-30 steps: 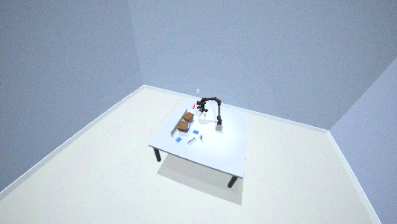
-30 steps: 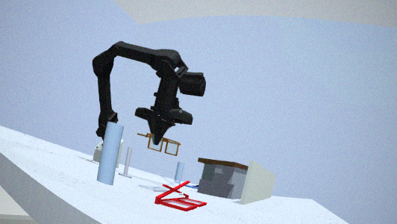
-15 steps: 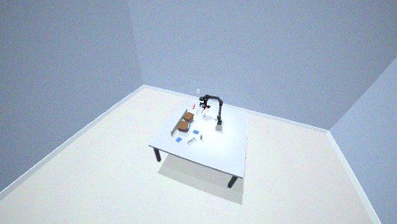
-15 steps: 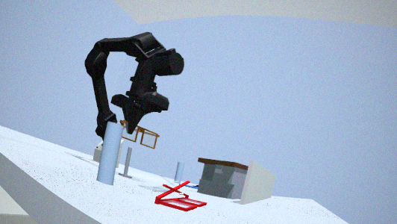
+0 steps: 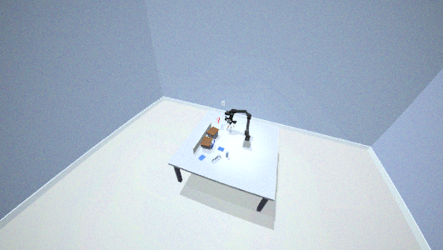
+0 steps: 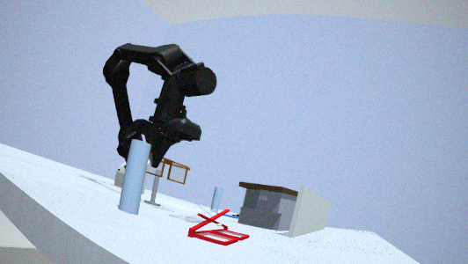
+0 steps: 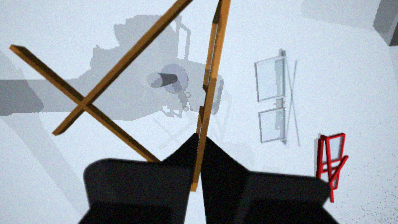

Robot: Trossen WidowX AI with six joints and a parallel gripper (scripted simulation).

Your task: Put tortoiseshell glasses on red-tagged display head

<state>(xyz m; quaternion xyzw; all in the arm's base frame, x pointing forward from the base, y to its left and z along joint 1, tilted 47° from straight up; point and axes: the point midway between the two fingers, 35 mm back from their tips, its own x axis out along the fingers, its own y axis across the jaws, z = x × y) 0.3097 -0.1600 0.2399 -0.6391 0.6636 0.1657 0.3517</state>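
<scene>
The thin grey post is 60 mm to the left of my gripper tip, 60 mm below it and 30 mm behind it. Also, from my gripper tip: grey head 260 mm to the left, 170 mm ahead, 30 mm below; then slanted panel 360 mm to the left, 310 mm ahead, 30 mm below.
</scene>
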